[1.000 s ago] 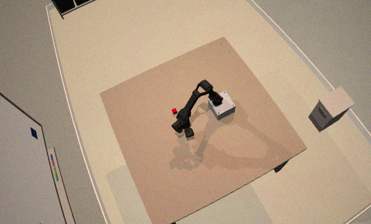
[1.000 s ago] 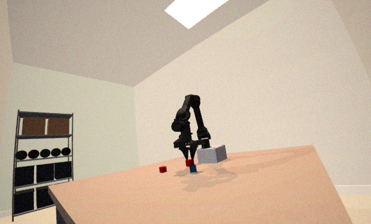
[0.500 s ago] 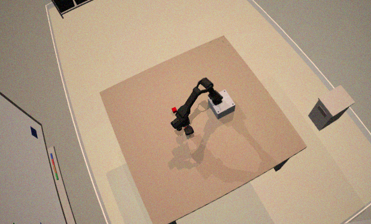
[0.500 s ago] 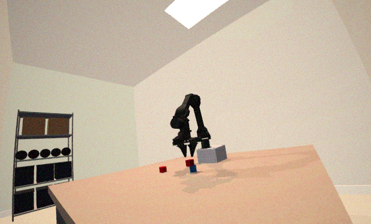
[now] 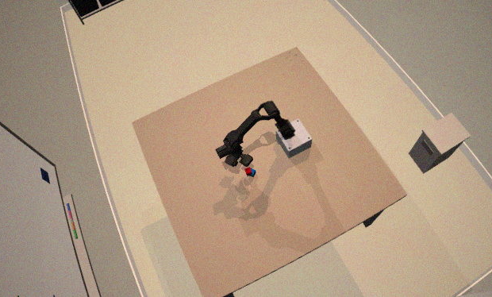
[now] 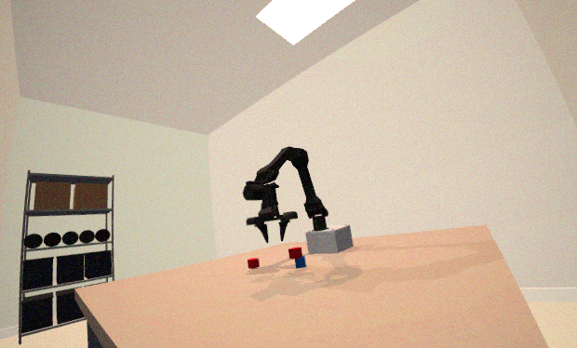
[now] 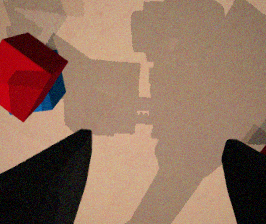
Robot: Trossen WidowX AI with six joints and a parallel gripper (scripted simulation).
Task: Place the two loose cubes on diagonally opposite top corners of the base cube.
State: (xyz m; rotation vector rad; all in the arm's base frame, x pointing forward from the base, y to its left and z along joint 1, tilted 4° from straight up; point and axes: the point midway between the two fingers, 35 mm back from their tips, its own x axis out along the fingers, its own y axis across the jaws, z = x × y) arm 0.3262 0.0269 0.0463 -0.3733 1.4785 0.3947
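Now: the red cube 14 cm to the right of my gripper tip and 8 cm below it. Round my gripper tip: blue base cube 4 cm behind, 7 cm to the left, 8 cm below.
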